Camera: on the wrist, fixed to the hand. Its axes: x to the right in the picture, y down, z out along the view.
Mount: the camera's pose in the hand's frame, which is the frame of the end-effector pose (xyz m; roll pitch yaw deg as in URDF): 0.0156 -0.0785 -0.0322 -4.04 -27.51 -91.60
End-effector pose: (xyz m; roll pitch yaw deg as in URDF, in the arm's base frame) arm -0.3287 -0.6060 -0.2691 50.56 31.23 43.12
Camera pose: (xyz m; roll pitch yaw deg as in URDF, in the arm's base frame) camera -0.3326 -0.6439 -0.3465 -38.57 18.77 -60.57
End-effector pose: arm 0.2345 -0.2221 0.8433 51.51 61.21 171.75
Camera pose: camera 0.3011 -0.2079 0.7904 -68.24 10.02 59.80
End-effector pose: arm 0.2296 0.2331 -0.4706 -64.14 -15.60 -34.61
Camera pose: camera 0.1935 0.1812 -0.4119 90.66 -72.90 139.74
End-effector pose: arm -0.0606 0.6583 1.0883 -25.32 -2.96 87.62
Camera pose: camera 0.0247 0.6701 1.0936 1.96 -52.59 -8.61
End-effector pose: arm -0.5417 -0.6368 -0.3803 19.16 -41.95 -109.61
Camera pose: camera -0.6181 -0.6618 -0.4117 37.58 -5.25 153.73
